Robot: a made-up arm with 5 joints.
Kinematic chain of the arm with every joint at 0, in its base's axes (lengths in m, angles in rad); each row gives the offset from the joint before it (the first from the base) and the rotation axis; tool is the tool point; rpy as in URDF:
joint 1: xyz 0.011 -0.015 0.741 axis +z
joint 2: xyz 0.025 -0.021 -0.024 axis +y
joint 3: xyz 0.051 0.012 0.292 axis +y
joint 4: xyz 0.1 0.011 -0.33 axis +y
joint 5: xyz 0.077 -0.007 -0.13 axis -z
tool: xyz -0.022 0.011 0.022 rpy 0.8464 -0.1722 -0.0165
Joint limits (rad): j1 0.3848..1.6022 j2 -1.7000..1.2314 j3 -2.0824..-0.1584 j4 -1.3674..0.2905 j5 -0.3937..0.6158
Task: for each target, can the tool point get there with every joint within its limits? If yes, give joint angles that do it. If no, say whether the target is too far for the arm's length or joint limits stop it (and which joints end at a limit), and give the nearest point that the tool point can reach.
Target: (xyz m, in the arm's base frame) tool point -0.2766 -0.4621 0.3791
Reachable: no: joint limits stop it (at a limit: joint 2, joint 3, joint 4, joint 5) | nearest point -0.3238 -0.5355 0.8297 | short by 0.459 m
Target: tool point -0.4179 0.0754 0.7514
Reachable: no: joint limits stop it (at a limit: joint 1, joint 2, joint 3, joint 4, joint 5) | nearest point -0.5687 -0.2318 0.8297 | short by 0.351 m
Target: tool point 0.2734 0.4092 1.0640
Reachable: yes | joints 1.0168 -0.1252 -1.1987 -0.0834 -0.2574
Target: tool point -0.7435 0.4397 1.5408
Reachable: no: too far | nearest point -0.3546 -0.1450 1.3310 | short by 0.733 m
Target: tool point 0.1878 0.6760 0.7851
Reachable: yes | joints 1.3000 0.7611 -1.7005 -0.1584 0.4471
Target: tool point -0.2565 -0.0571 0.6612
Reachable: no: joint limits stop it (at a limit: joint 1, joint 2, joint 3, joint 4) | nearest point -0.0074 -0.0218 0.4465 | short by 0.331 m
